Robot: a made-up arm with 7 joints. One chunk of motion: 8 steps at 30 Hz.
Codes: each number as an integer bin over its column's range. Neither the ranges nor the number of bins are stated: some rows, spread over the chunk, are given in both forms.
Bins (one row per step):
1: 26 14 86 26 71 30 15
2: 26 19 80 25 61 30 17
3: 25 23 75 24 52 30 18
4: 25 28 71 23 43 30 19
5: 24 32 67 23 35 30 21
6: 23 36 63 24 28 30 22
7: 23 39 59 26 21 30 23
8: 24 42 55 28 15 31 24
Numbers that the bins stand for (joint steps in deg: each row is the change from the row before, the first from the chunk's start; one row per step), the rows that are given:
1: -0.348 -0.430 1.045 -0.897 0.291 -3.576 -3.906
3: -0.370 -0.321 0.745 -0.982 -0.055 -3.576 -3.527
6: -0.412 -0.164 0.418 -0.982 -0.491 -3.576 -3.022
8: -0.391 -0.091 0.200 -0.812 -0.727 -3.428 -2.770
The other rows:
2: -0.348 -0.370 0.882 -0.939 0.109 -3.576 -3.654
4: -0.370 -0.261 0.636 -1.024 -0.218 -3.576 -3.401
5: -0.391 -0.212 0.527 -1.024 -0.364 -3.576 -3.148
7: -0.412 -0.127 0.309 -0.897 -0.618 -3.576 -2.896

